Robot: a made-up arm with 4 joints.
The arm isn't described. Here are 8 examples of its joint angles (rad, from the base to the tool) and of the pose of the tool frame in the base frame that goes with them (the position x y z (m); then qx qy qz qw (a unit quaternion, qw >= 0)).
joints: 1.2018 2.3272 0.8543 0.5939
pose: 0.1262 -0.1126 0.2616 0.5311 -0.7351 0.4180 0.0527
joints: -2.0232 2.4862 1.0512 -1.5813
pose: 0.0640 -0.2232 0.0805 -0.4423 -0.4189 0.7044 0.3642
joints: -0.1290 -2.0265 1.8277 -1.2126
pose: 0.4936 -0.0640 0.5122 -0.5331 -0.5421 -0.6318 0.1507
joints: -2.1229 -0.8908 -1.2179 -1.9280
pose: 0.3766 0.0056 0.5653 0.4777 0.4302 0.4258 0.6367
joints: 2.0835 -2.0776 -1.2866 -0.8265
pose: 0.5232 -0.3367 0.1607 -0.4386 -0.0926 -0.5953 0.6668
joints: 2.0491 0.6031 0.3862 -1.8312
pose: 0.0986 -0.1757 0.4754 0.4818 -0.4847 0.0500 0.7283
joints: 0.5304 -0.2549 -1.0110 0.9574
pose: 0.1599 -0.2307 0.2514 -0.0422 -0.3639 -0.9010 0.2323
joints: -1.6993 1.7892 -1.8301 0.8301
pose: 0.1639 -0.3687 0.2824 -0.4082 0.2899 -0.7312 0.4633
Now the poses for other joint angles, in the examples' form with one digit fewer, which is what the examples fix.
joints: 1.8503 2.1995 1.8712 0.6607
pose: 0.101 -0.126 0.109 -0.285 0.720 -0.624 0.104
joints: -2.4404 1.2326 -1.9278 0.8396
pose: 0.103 -0.235 0.127 -0.059 0.640 -0.640 0.422
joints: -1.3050 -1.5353 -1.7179 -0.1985
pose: 0.525 -0.038 0.305 -0.780 -0.591 0.206 0.022
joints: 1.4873 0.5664 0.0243 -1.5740
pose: 0.038 -0.260 0.383 0.662 -0.533 0.214 0.481
